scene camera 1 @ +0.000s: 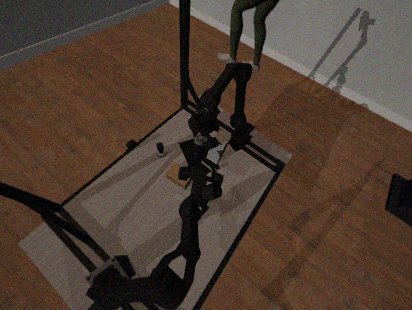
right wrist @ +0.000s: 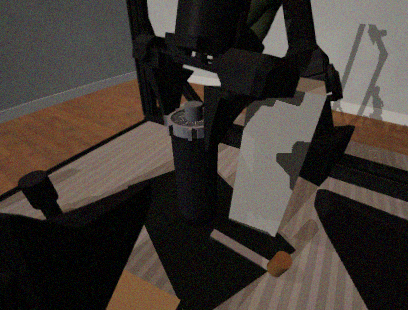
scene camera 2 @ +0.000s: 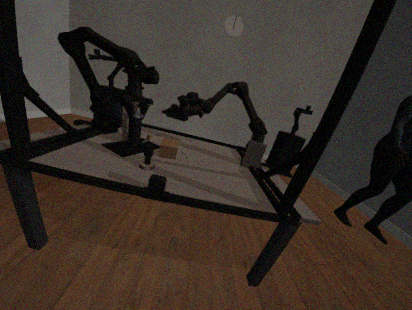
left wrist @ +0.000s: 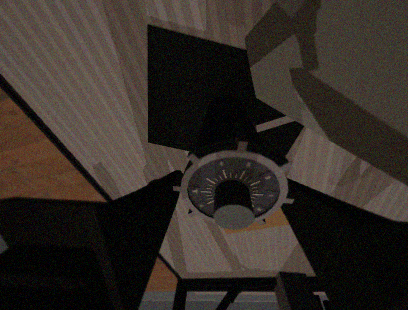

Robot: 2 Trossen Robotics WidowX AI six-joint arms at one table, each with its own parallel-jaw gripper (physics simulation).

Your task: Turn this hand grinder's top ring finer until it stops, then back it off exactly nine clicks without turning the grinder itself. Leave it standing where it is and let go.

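Frame: origin at the left arm's base, x ahead, y left, z up, level; centimetres.
Seen in the pictures: left gripper, fingertip midpoint: (scene camera 1: 198, 142) (right wrist: 188, 137) (scene camera 2: 137, 119) (left wrist: 227, 178); right gripper, fingertip midpoint: (scene camera 1: 203, 163) (right wrist: 233, 194) (scene camera 2: 163, 113) (left wrist: 397, 298); left arm's base, link origin: (scene camera 1: 240, 136) (right wrist: 317, 134) (scene camera 2: 104, 118); right arm's base, link origin: (scene camera 1: 107, 278) (scene camera 2: 256, 144).
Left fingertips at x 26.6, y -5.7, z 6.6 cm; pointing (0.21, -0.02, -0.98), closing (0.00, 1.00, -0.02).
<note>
Offsets run from my left fingertips to a thing's top centre. "*": to the spot under its first point.
The hand grinder {dx -0.9, dy +0.2, dz +4.0 cm} (scene camera 2: 134, 131) (right wrist: 192, 175) stands upright on a black mat {dx -0.9, dy +0.7, dz -13.6 cm} (scene camera 2: 112, 147) (left wrist: 172, 85). Its grey top ring {* dx -0.3, dy +0.6, dz +3.6 cm} (scene camera 1: 200, 139) (left wrist: 284, 192) (right wrist: 192, 132) has small tabs around a numbered dial with a central post. My left gripper (left wrist: 227, 178) (right wrist: 188, 137) is shut on the top ring, one finger at each side; exactly how far down the tips reach is hard to tell. My right gripper (scene camera 2: 169, 115) (right wrist: 233, 194) is open and empty, raised above the table and apart from the grinder. In scene camera 1 its fingertips are hard to make out.
A tall pale block {dx -8.5, dy +6.4, dz +6.6 cm} (right wrist: 280, 155) stands beside the grinder. A crank with a brown knob {* dx -1.5, dy +14.0, dz -10.4 cm} (right wrist: 280, 263) lies near its foot. An orange box {dx +15.5, dy +6.7, dz -7.9 cm} (scene camera 1: 177, 175) (scene camera 2: 168, 149) (right wrist: 145, 295) and a black tamper-like tool {dx +16.6, dy -11.9, dz -4.8 cm} (scene camera 1: 160, 147) (scene camera 2: 148, 154) (right wrist: 39, 190) are nearby. A black frame borders the table.
</note>
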